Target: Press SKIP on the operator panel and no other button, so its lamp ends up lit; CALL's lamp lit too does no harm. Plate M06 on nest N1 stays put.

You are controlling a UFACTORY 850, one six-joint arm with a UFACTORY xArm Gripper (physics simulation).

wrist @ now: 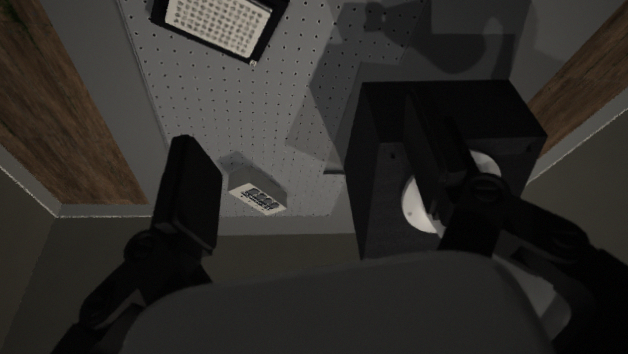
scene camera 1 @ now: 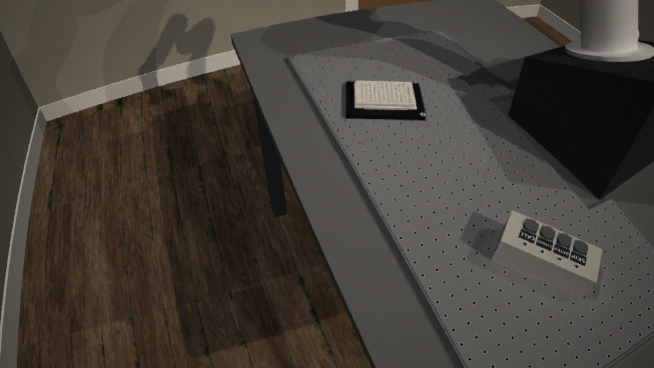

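The operator panel (scene camera 1: 545, 267) (wrist: 241, 178) is a pale box on the perforated board, with a row of dark round buttons. In the scene view, SKIP (scene camera 1: 580, 247) is the button at the right end and CALL (scene camera 1: 530, 225) the one at the left end. The small lamp dots by the labels look dark. Labels are too small to read in the wrist view. The white plate M06 (scene camera 1: 385, 94) (wrist: 217, 25) lies flat on the black nest N1 (scene camera 1: 385, 114) (wrist: 264, 40). My gripper (wrist: 303, 135) is open and empty, high above the board and apart from the panel; it does not show in the scene view.
The perforated board (scene camera 1: 400, 170) (wrist: 200, 95) lies on the grey table (scene camera 1: 320, 185). A black pedestal block (scene camera 1: 575, 115) (wrist: 450, 105) with the white arm base (scene camera 1: 609, 30) stands beside the board, beyond the panel. Arm shadows fall across the board and table.
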